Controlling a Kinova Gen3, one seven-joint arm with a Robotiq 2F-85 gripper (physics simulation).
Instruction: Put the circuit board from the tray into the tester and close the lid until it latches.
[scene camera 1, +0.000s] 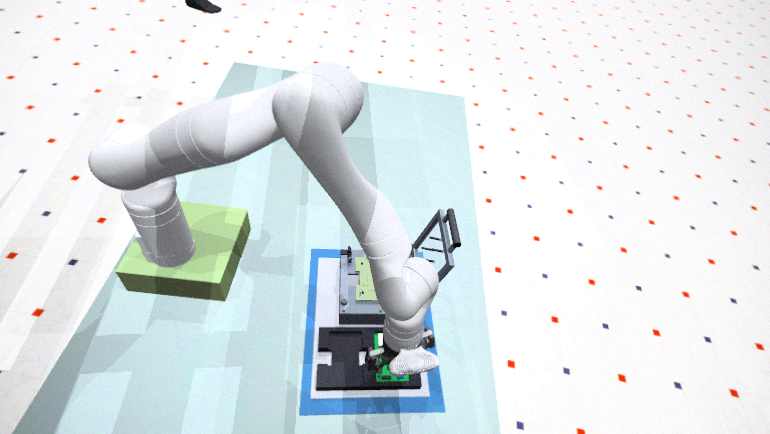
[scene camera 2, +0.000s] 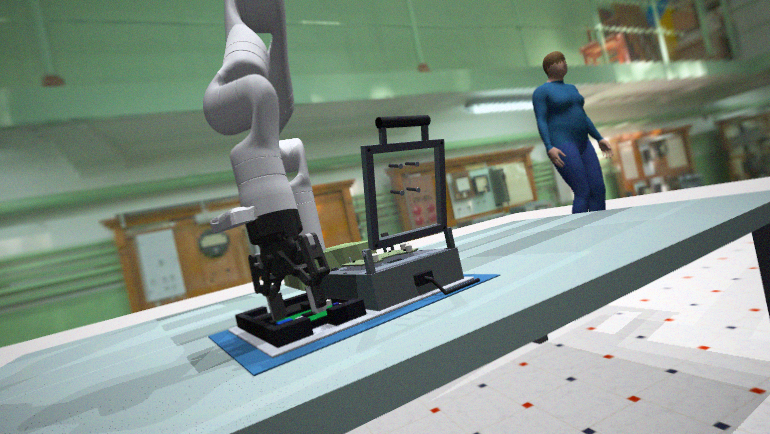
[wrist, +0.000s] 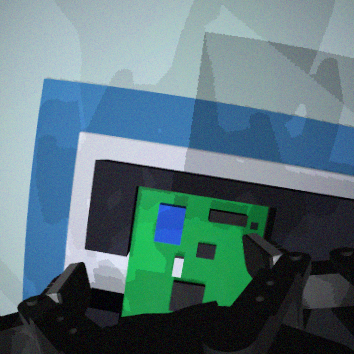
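Pixels of known places: gripper, fingertip midpoint: (scene camera 2: 299, 315) (wrist: 166, 265); arm's base, origin of the base link: (scene camera 1: 173, 250).
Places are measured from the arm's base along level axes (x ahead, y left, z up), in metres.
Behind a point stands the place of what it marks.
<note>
The green circuit board (scene camera 1: 383, 373) {x 0.452, y -0.298, z -0.061 m} (scene camera 2: 318, 317) {x 0.510, y -0.262, z -0.061 m} (wrist: 145, 250) {x 0.500, y -0.284, z -0.061 m} lies flat in the right-hand pocket of the black tray (scene camera 1: 345, 377) {x 0.371, y -0.298, z -0.063 m} (scene camera 2: 293, 336) {x 0.530, y -0.311, z -0.068 m} (wrist: 107, 210) {x 0.521, y -0.307, z -0.053 m}. My gripper (scene camera 1: 400, 348) {x 0.488, y -0.279, z -0.055 m} (scene camera 2: 300, 310) {x 0.488, y -0.279, z -0.055 m} (wrist: 166, 265) {x 0.488, y -0.279, z -0.055 m} is open and empty, low over the tray, its fingertips close to the board. In the wrist view one finger is left of the board; the other overlaps its right edge. Whether either touches is unclear. The grey tester (scene camera 1: 360, 319) {x 0.413, y -0.176, z -0.049 m} (scene camera 2: 393, 280) {x 0.551, y -0.151, z -0.040 m} stands behind the tray. Its lid (scene camera 1: 446, 242) {x 0.581, y -0.119, z 0.159 m} (scene camera 2: 368, 196) {x 0.567, y -0.174, z 0.088 m} stands upright, open, with a black handle (scene camera 1: 454, 229) {x 0.591, y -0.113, z 0.194 m} (scene camera 2: 402, 121) {x 0.601, y -0.111, z 0.185 m} on top. My arm hides part of the tester.
A blue mat (scene camera 1: 310, 334) {x 0.301, y -0.190, z -0.079 m} (scene camera 2: 253, 363) {x 0.536, y -0.367, z -0.079 m} (wrist: 55, 130) {x 0.564, y -0.348, z -0.079 m} with a white inner area (scene camera 1: 326, 291) {x 0.341, y -0.083, z -0.075 m} (wrist: 72, 200) {x 0.549, y -0.306, z -0.075 m} lies under tray and tester. A black lever or cable (scene camera 2: 444, 286) {x 0.562, y -0.061, z -0.074 m} sticks out of the tester's side. My arm's base stands on a green block (scene camera 1: 172, 285) {x 0.003, y -0.072, z -0.033 m}. A person (scene camera 2: 566, 124) stands in the background.
</note>
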